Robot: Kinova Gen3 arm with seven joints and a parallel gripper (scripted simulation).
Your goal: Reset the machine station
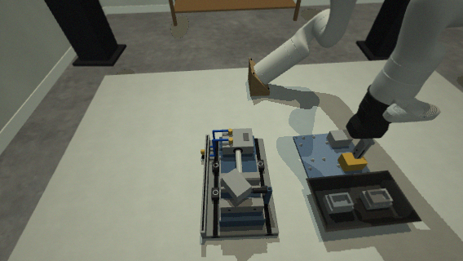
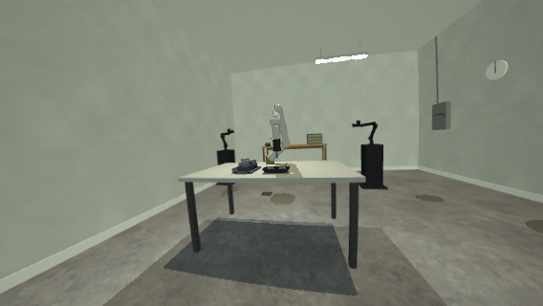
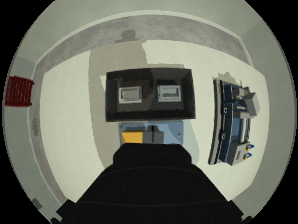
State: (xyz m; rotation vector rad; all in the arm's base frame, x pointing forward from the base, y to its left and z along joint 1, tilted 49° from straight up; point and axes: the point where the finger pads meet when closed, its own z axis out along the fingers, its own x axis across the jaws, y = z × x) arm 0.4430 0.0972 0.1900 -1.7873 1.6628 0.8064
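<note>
My gripper is now 8 cm short of the gray aluminum blank, 31 cm to the left of it and 2 cm above it. Also, from my hand: yellow brass blank 4 cm behind, 4 cm to the left, 11 cm below.
</note>
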